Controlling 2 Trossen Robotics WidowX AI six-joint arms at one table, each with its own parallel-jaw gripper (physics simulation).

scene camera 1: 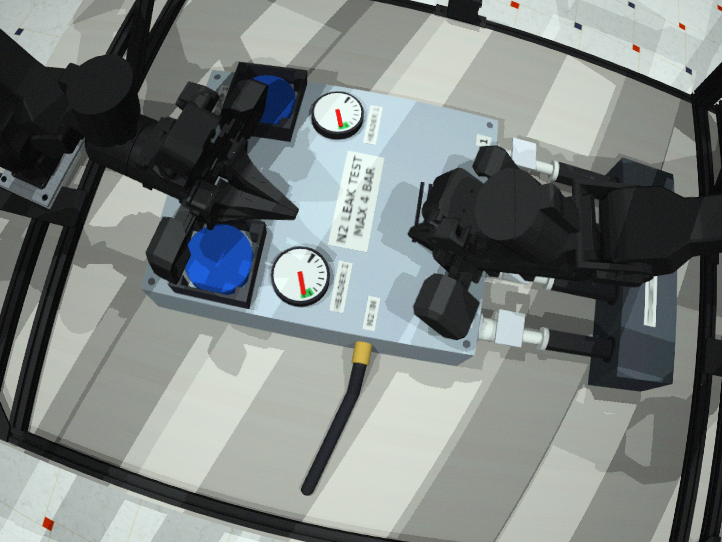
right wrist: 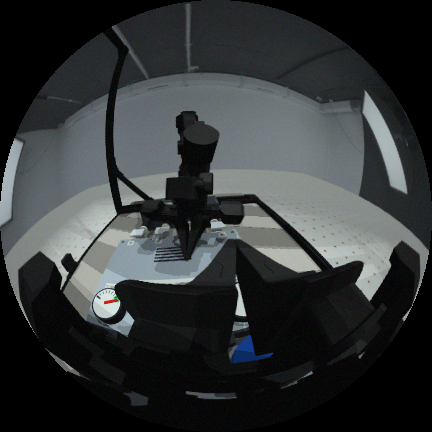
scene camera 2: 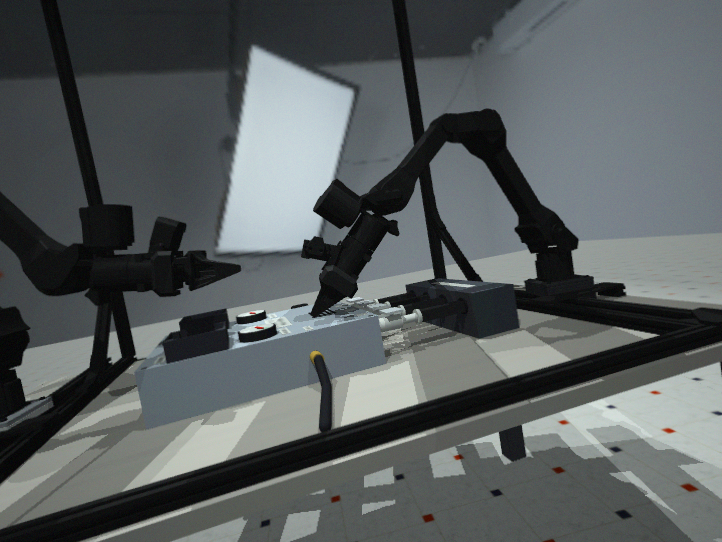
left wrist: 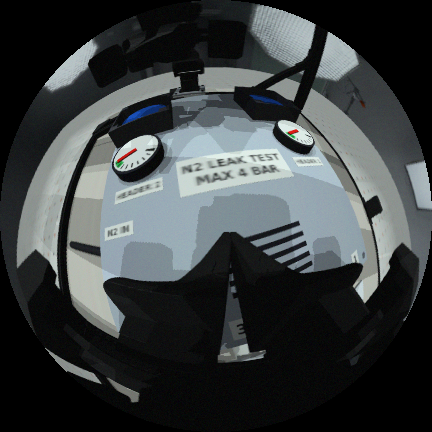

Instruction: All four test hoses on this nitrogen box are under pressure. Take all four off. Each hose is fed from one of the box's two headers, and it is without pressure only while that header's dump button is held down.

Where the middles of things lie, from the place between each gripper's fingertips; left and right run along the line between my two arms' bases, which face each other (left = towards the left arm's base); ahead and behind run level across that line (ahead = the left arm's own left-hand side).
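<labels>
My right gripper is 150 mm above the dark manifold block (scene camera 1: 641,321), and it's 80 mm past the block and 410 mm to the right of it.
As for my left gripper, that's 4 cm above the block, then 4 cm past it and 30 cm to the right of it.
</labels>
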